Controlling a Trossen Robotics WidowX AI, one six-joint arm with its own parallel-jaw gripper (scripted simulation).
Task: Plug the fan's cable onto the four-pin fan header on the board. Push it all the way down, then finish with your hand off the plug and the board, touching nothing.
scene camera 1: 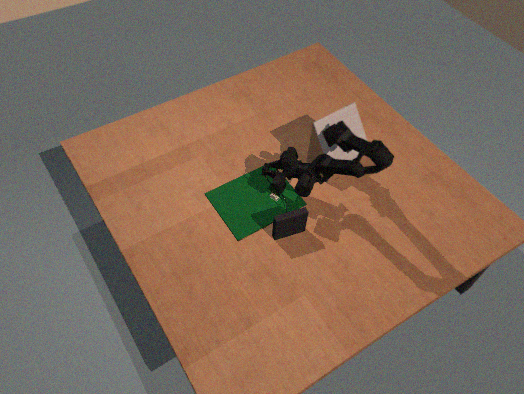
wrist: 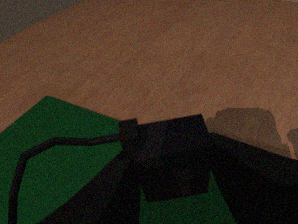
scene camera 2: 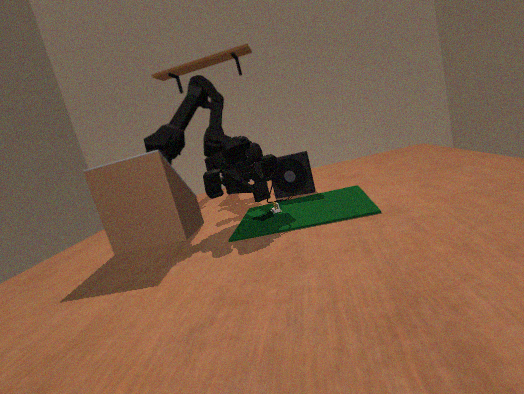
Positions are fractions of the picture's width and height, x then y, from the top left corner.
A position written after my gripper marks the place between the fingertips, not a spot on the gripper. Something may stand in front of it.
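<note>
Black plug (wrist: 0.58, 0.70) visible. Dark square fan (scene camera 2: 0.56, 0.44), again in scene camera 1 (scene camera 1: 0.56, 0.56). My gripper (scene camera 2: 0.50, 0.48), also in the wrist view (wrist: 0.57, 0.67).
</note>
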